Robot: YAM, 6 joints.
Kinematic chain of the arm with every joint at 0, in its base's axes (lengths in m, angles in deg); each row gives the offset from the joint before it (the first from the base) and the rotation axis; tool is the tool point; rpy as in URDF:
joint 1: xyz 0 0 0.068 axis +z
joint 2: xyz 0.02 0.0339 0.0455 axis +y
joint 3: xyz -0.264 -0.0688 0 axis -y
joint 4: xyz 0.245 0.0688 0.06 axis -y
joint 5: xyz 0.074 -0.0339 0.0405 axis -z
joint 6: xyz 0.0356 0 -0.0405 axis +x
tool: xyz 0 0 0 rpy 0 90 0
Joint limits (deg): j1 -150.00..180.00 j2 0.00..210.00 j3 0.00..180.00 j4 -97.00..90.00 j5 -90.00..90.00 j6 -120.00..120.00
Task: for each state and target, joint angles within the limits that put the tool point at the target. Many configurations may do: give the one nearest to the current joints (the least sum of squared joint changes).
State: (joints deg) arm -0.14 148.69 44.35 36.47 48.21 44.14
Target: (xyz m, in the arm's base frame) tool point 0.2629 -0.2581 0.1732
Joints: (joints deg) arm -39.96 105.59 48.77 43.18 54.43 44.14
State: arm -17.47 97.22 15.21 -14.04 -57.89 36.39
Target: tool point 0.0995 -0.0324 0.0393
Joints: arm -34.07 98.35 9.67 -15.61 -54.28 36.39
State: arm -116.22 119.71 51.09 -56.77 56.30 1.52
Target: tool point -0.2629 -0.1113 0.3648
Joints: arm -150.00 83.71 82.44 -53.73 80.02 1.52
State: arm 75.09 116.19 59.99 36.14 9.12 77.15
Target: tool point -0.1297 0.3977 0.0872
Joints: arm 108.59 122.73 58.37 35.10 6.22 77.15
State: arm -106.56 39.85 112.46 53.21 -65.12 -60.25
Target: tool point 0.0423 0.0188 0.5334
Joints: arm -108.49 33.24 68.81 50.89 -73.62 -60.25
